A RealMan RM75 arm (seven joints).
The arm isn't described. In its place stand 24 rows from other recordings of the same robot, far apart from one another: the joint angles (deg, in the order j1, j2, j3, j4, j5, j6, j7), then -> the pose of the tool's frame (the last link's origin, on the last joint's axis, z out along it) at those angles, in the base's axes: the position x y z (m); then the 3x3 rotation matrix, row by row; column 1 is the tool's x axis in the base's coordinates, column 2 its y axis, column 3 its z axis.
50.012, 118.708, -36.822, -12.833, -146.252, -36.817, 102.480 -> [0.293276, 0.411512, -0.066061], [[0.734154, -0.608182, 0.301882], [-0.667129, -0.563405, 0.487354], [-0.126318, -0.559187, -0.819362]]
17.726, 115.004, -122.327, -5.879, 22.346, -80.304, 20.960 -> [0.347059, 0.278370, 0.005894], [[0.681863, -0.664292, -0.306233], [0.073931, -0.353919, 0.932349], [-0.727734, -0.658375, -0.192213]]
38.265, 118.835, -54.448, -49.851, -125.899, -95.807, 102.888 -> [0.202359, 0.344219, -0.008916], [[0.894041, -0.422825, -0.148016], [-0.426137, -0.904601, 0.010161], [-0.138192, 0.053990, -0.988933]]
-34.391, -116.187, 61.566, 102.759, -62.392, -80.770, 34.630 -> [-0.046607, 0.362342, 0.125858], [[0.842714, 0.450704, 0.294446], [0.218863, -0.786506, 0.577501], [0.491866, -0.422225, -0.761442]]
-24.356, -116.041, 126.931, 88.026, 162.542, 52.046, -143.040 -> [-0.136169, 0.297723, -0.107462], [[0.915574, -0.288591, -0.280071], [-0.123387, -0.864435, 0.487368], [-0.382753, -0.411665, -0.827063]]
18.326, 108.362, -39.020, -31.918, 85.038, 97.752, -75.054 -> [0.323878, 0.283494, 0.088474], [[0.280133, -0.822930, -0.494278], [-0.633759, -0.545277, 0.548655], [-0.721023, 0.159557, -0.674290]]
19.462, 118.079, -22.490, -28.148, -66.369, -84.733, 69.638 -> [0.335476, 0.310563, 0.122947], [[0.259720, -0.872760, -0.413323], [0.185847, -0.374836, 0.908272], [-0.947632, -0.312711, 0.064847]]
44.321, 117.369, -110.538, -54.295, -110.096, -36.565, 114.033 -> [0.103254, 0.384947, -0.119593], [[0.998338, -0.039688, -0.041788], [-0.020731, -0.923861, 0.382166], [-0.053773, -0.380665, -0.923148]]
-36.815, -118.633, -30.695, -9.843, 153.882, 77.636, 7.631 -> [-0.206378, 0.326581, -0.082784], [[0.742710, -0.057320, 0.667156], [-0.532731, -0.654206, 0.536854], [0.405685, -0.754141, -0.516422]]
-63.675, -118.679, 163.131, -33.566, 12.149, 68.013, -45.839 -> [-0.252830, 0.426052, 0.001510], [[0.959146, -0.181029, -0.217409], [-0.088527, -0.921931, 0.377103], [-0.268703, -0.342450, -0.900292]]
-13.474, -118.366, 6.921, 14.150, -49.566, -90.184, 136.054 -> [-0.364070, 0.194243, -0.034487], [[0.691504, 0.628245, 0.356553], [0.333820, -0.715638, 0.613536], [0.640614, -0.305238, -0.704588]]
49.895, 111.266, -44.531, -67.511, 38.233, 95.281, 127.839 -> [0.147114, 0.423868, 0.116759], [[-0.842483, 0.525678, 0.117836], [0.524309, 0.749826, 0.403560], [0.123786, 0.401775, -0.907333]]
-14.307, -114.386, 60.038, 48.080, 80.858, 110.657, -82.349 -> [-0.241315, 0.248806, 0.052884], [[0.623250, 0.260054, 0.737517], [0.233152, -0.961991, 0.142176], [0.746458, 0.083342, -0.660193]]
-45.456, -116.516, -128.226, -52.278, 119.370, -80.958, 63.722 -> [-0.147760, 0.417737, 0.029173], [[0.806753, 0.545352, 0.227466], [0.460855, -0.821654, 0.335407], [0.369813, -0.165762, -0.914200]]
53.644, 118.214, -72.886, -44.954, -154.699, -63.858, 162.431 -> [0.174119, 0.442116, -0.028925], [[0.581506, -0.678088, 0.449496], [-0.811672, -0.446135, 0.377031], [-0.055124, -0.584089, -0.809816]]
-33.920, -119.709, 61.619, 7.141, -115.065, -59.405, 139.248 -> [-0.286191, 0.349355, -0.072195], [[0.776846, 0.562391, 0.283243], [0.227198, -0.669849, 0.706883], [0.587275, -0.484786, -0.648144]]
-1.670, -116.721, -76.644, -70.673, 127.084, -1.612, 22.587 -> [-0.289776, 0.332016, 0.000127], [[0.543039, 0.821043, -0.176062], [0.402639, -0.070604, 0.912632], [0.736879, -0.566484, -0.368924]]
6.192, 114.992, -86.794, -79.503, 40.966, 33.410, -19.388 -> [0.289396, 0.349440, 0.050916], [[0.576842, -0.763981, 0.289112], [-0.583987, -0.138231, 0.799907], [-0.571150, -0.630258, -0.525893]]
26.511, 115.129, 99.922, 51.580, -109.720, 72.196, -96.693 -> [0.242696, 0.333355, -0.039177], [[0.990115, -0.126050, -0.061511], [-0.112720, -0.976093, 0.185838], [-0.083466, -0.177068, -0.980653]]
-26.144, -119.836, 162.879, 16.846, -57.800, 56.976, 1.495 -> [-0.289442, 0.298448, -0.109217], [[0.855871, 0.465188, 0.226018], [0.074284, -0.543051, 0.836408], [0.511827, -0.699068, -0.499338]]
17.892, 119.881, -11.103, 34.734, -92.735, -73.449, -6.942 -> [0.263923, 0.197338, -0.137260], [[0.641651, -0.711849, -0.285578], [-0.165552, -0.492095, 0.854655], [-0.748917, -0.501112, -0.433601]]
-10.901, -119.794, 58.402, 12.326, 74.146, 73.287, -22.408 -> [-0.360877, 0.218772, -0.061673], [[0.872377, 0.418644, 0.252381], [0.121224, -0.685438, 0.717969], [0.473565, -0.595745, -0.648710]]
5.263, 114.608, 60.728, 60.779, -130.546, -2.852, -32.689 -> [0.298234, 0.302643, -0.070301], [[0.805121, -0.566112, 0.176910], [-0.444246, -0.377970, 0.812271], [-0.392970, -0.732568, -0.555805]]
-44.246, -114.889, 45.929, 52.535, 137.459, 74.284, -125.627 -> [-0.212152, 0.433560, 0.059319], [[0.715158, 0.694467, -0.079153], [0.633927, -0.596741, 0.491973], [0.294425, -0.402015, -0.867005]]
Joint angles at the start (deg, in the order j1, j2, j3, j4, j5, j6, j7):
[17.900, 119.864, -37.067, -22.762, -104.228, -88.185, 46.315]
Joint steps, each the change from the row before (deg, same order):
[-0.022, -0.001, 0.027, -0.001, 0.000, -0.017, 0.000]
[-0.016, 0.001, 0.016, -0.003, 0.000, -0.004, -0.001]
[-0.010, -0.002, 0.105, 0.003, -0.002, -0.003, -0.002]
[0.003, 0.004, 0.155, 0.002, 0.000, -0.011, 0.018]
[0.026, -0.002, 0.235, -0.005, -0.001, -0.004, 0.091]
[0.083, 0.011, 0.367, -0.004, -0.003, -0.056, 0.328]
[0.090, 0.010, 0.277, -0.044, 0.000, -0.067, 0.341]
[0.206, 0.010, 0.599, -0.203, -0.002, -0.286, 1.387]
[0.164, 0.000, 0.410, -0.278, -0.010, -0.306, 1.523]
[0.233, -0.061, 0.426, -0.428, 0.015, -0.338, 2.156]
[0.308, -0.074, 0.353, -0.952, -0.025, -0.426, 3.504]
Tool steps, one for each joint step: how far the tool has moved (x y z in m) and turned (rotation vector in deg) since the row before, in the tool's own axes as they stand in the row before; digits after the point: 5 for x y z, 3 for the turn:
[0.00004, 0.00003, -0.00015, 0.026, -0.014, 0.017]
[0.00004, 0.00002, -0.00010, 0.022, -0.004, 0.010]
[-0.00003, -0.00018, -0.00020, 0.098, -0.039, 0.020]
[-0.00014, -0.00028, -0.00017, 0.129, -0.074, 0.040]
[-0.00030, -0.00057, -0.00021, 0.195, -0.105, 0.095]
[-0.00072, -0.00083, -0.00003, 0.235, -0.222, 0.318]
[-0.00080, -0.00076, 0.00009, 0.150, -0.192, 0.275]
[-0.00227, -0.00177, 0.00009, 0.232, -0.493, 1.124]
[-0.00217, -0.00144, 0.00001, 0.077, -0.389, 1.187]
[-0.00305, -0.00230, -0.00015, 0.079, -0.399, 1.587]
[-0.00475, -0.00341, -0.00021, -0.035, -0.324, 2.358]

